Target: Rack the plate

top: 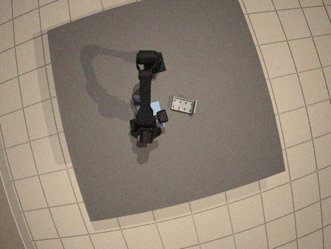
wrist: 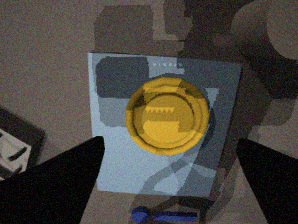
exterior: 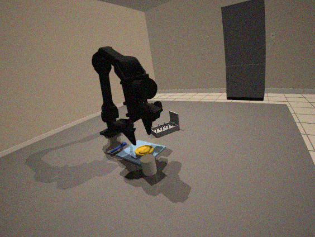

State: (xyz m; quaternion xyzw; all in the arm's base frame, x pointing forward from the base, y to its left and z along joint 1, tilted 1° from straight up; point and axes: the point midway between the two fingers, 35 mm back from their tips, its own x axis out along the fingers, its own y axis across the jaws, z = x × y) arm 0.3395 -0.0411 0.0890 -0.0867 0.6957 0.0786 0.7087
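Right now the yellow plate is 50 mm below my gripper tip. From my gripper tip the other things lie so: blue spoon: 140 mm behind, 30 mm to the right, 60 mm below; light blue mat: 30 mm behind, 60 mm below; cup: 90 mm ahead, 60 mm to the right, 40 mm below.
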